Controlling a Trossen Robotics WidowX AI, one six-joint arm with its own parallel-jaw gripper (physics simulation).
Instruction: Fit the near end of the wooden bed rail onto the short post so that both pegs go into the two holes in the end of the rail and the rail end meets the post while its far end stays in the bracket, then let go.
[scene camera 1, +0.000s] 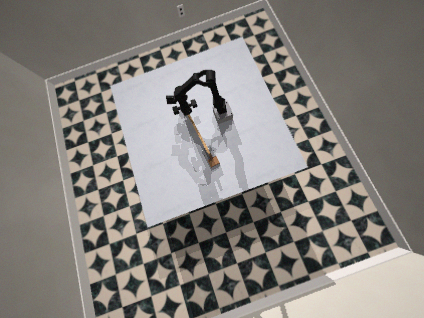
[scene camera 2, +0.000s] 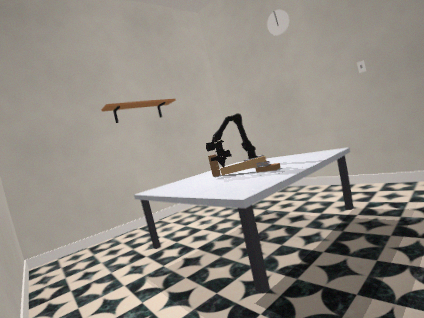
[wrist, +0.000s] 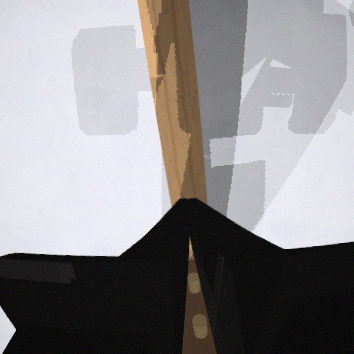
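Seen in the pictures: gripper, fingertip midpoint: (scene camera 2: 223, 167) (wrist: 187, 206); arm's base, link origin: (scene camera 1: 221, 109) (scene camera 2: 252, 157).
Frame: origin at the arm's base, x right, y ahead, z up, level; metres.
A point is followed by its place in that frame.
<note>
The wooden bed rail (scene camera 1: 200, 136) {x -0.153, y 0.230, z 0.007 m} (scene camera 2: 243, 165) {x -0.116, y 0.246, z -0.021 m} (wrist: 175, 100) {x 0.041, y 0.261, z -0.011 m} lies low along the table. Its far end is at the bracket (scene camera 1: 214, 162) {x -0.371, y 0.196, z -0.045 m} (scene camera 2: 268, 168) {x -0.345, y 0.242, z -0.062 m}, which has a wooden base. The short post (scene camera 2: 213, 166) {x 0.175, y 0.302, z 0.007 m} stands upright by the near end of the rail, with a narrow dark gap between them in scene camera 2. The post is hidden behind the arm in scene camera 1. In the wrist view, two pegs (wrist: 194, 283) {x 0.154, y 0.274, z -0.024 m} (wrist: 200, 326) {x 0.152, y 0.274, z 0.008 m} show through the slit between the fingers. My gripper (scene camera 1: 188, 113) {x 0.091, y 0.267, z -0.016 m} (scene camera 2: 223, 165) {x 0.091, y 0.267, z -0.016 m} (wrist: 187, 206) {x 0.091, y 0.267, z -0.016 m} is shut and empty, its tips over the rail's near end. The holes are hidden.
The white table (scene camera 1: 265, 100) {x -0.014, y -0.384, z -0.080 m} (scene camera 2: 200, 190) {x -0.156, y 0.705, z -0.080 m} carries these parts and the arm's base (scene camera 1: 223, 113) {x -0.036, y 0.000, z 0.004 m}. The black arm (scene camera 1: 210, 76) {x 0.012, y 0.060, z 0.392 m} (scene camera 2: 235, 118) {x -0.003, y 0.103, z 0.354 m} arches from its base to the post. A wooden wall shelf (scene camera 2: 140, 105) hangs away from the table.
</note>
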